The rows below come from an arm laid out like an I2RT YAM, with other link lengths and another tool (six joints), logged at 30 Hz.
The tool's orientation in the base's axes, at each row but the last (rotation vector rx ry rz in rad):
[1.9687 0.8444 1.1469]
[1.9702 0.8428 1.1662]
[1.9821 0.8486 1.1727]
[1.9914 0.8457 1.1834]
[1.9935 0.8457 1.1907]
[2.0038 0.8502 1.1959]
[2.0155 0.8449 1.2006]
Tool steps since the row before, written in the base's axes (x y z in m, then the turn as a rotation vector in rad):
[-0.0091 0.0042 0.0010 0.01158 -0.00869 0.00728]
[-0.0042 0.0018 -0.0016 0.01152 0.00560 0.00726]
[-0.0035 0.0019 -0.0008 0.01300 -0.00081 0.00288]
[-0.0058 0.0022 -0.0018 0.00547 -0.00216 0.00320]
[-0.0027 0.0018 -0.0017 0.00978 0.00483 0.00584]
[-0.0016 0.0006 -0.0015 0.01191 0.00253 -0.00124]
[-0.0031 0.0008 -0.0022 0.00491 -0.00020 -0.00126]
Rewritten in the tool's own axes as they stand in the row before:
[0.0002 -0.0032 -0.0096 0.00085 0.01285 0.00984]
[-0.0009 -0.0031 -0.0036 0.01226 0.00491 0.00651]
[-0.0002 -0.0024 -0.0033 0.00567 0.00527 0.01086]
[-0.0013 -0.0038 -0.0050 0.00189 0.00484 0.00422]
[-0.0004 -0.0029 -0.0022 0.01032 0.00376 0.00570]
[-0.0009 -0.0019 -0.0010 0.00586 -0.00006 0.01075]
[-0.0016 -0.0028 -0.0021 0.00107 0.00012 0.00496]

